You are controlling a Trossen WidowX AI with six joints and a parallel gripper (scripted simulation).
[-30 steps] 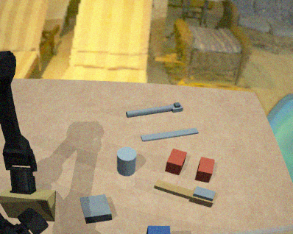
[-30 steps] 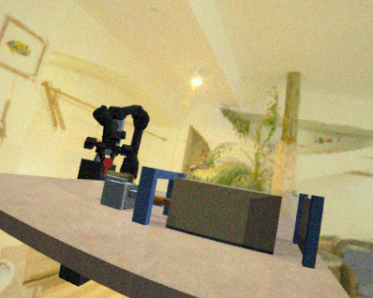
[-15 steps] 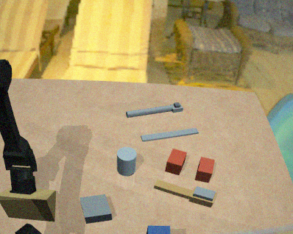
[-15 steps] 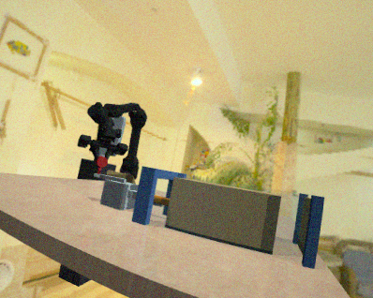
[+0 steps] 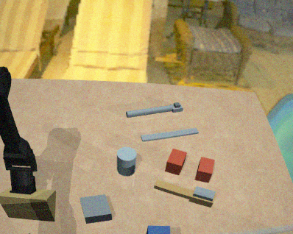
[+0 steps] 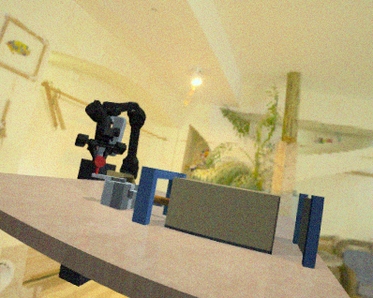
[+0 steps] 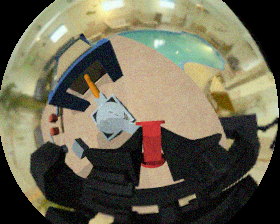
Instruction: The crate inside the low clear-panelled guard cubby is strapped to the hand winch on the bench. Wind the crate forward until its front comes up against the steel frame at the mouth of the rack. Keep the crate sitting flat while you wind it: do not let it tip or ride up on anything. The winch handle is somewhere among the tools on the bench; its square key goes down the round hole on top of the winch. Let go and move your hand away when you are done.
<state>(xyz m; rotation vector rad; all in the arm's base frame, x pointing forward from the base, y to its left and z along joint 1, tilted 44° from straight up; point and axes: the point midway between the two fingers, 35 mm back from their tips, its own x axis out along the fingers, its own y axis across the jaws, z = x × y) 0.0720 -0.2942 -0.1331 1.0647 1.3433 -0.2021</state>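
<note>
My gripper tip is now 2 cm short of the winch handle, 3 cm to the right of it and 3 cm above it. The rest, counted from my gripper tip: grey winch 6 cm ahead, 4 cm to the left, 10 cm below; then blue frame 24 cm ahead, 4 cm to the left, 3 cm below; then red spool-shaped piece 1 cm behind, 1 cm to the left.
</note>
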